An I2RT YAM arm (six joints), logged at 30 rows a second.
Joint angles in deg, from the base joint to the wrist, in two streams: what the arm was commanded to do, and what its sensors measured. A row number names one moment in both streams.
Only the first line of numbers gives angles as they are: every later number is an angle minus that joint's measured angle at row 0.
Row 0, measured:
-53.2, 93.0, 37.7, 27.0, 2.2, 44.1
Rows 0 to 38, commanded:
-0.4, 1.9, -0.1, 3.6, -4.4, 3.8
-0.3, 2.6, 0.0, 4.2, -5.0, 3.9
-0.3, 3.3, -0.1, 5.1, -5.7, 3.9
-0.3, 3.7, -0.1, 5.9, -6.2, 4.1
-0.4, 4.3, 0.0, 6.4, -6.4, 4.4
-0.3, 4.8, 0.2, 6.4, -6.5, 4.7
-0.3, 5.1, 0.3, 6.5, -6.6, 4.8
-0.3, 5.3, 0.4, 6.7, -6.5, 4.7
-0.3, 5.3, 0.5, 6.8, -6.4, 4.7
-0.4, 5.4, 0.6, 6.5, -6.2, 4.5
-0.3, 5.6, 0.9, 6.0, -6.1, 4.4
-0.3, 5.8, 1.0, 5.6, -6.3, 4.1
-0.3, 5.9, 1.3, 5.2, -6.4, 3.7
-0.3, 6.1, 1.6, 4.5, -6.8, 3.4
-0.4, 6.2, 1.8, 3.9, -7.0, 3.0
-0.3, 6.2, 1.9, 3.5, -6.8, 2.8
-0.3, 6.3, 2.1, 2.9, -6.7, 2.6
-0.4, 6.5, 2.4, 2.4, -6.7, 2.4
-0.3, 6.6, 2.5, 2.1, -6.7, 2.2
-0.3, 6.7, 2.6, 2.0, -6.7, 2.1
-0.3, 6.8, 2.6, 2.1, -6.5, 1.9
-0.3, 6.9, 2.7, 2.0, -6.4, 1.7
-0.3, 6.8, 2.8, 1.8, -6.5, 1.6
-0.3, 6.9, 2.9, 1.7, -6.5, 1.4
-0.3, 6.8, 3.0, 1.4, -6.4, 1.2
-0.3, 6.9, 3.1, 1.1, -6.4, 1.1
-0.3, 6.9, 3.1, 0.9, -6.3, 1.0
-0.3, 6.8, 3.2, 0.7, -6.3, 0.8
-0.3, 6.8, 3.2, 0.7, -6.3, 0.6
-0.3, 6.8, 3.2, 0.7, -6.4, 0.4
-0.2, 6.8, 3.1, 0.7, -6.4, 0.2
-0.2, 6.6, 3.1, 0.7, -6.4, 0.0
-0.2, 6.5, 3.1, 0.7, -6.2, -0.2
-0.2, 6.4, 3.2, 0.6, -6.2, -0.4
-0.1, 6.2, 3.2, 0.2, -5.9, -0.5
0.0, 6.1, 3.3, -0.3, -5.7, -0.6
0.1, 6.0, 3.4, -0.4, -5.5, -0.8
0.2, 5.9, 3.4, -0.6, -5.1, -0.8
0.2, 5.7, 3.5, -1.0, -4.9, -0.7
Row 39, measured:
-0.2, 5.7, 2.6, 2.6, -6.3, -0.1
